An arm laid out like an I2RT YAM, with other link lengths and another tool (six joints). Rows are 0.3 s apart.
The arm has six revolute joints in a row. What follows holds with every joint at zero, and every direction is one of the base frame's. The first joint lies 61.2 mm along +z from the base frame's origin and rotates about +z. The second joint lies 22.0 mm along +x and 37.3 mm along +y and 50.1 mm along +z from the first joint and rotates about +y. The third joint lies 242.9 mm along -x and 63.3 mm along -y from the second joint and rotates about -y. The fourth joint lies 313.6 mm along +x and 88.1 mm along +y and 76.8 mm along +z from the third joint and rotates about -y. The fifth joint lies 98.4 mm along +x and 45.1 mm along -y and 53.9 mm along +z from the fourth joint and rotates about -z. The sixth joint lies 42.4 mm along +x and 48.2 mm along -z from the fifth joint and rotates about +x. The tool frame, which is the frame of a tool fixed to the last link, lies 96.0 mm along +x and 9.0 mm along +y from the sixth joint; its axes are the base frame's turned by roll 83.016, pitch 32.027 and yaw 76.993 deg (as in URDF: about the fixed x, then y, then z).
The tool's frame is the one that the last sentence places.
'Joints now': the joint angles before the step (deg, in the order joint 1, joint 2, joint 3, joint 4, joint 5, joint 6). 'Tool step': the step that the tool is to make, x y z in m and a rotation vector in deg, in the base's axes. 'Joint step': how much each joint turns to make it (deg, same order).
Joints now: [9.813, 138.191, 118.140, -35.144, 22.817, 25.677]
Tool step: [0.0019, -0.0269, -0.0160, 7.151, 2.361, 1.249]
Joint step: [-4.183, 0.498, -0.684, -0.092, -9.175, -0.347]
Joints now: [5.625, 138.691, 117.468, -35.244, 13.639, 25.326]
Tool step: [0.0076, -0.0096, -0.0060, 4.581, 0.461, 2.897]
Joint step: [-2.268, 1.841, 2.055, 0.003, -6.694, -1.776]
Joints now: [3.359, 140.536, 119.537, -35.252, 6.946, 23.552]
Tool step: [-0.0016, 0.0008, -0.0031, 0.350, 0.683, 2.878]
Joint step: [-0.376, 0.043, -0.241, -0.122, -2.122, -2.511]
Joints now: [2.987, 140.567, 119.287, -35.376, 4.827, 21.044]
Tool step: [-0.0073, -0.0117, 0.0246, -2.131, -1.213, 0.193]
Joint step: [-0.718, -4.571, -3.313, 0.045, 1.302, -1.985]
